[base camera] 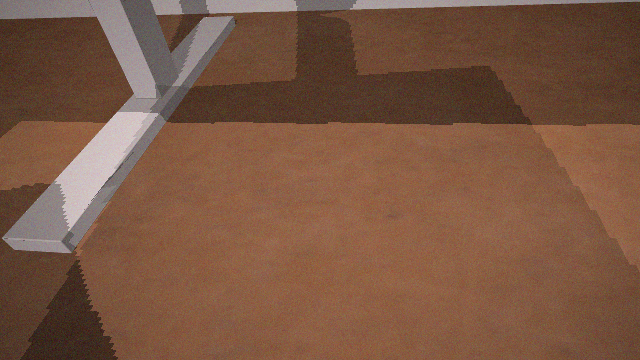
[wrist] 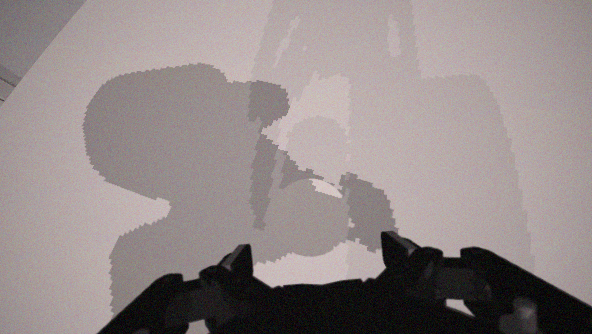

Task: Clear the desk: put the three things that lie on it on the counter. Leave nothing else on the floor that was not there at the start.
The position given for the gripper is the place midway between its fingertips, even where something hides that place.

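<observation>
The gripper (wrist: 316, 252) appears in the wrist view, and so does a white desk (wrist: 145, 145), which the base camera shows too (base camera: 56, 222).
</observation>
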